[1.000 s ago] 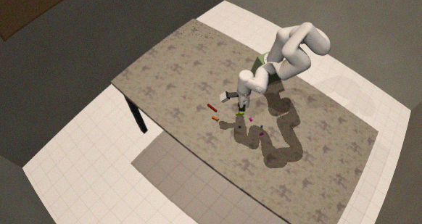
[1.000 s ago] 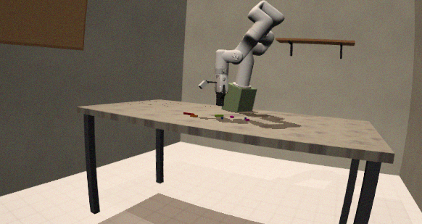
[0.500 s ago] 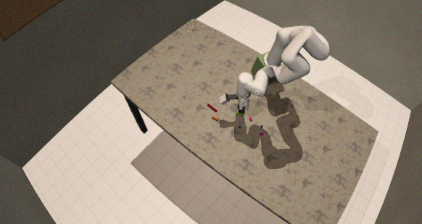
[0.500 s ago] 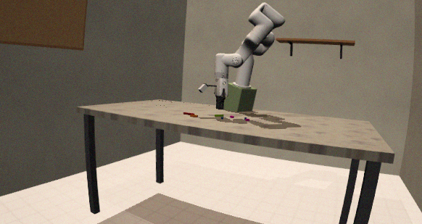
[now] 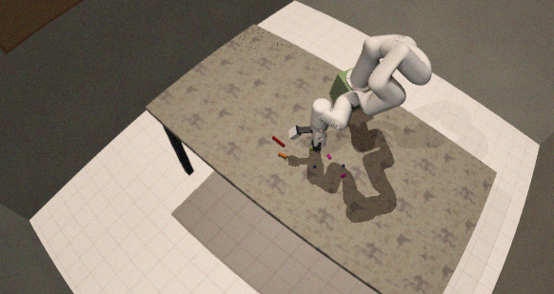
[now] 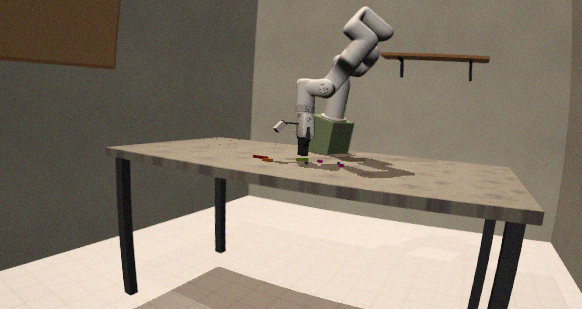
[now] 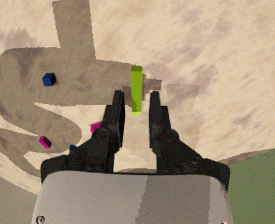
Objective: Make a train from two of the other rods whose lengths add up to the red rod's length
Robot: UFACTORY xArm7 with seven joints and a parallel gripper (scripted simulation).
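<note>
Now: hand 40 mm above the lime rod. Also, from my hand: orange rod (110 mm ahead, 110 mm to the right, 40 mm below); then red rod (60 mm ahead, 160 mm to the right, 40 mm below).
</note>
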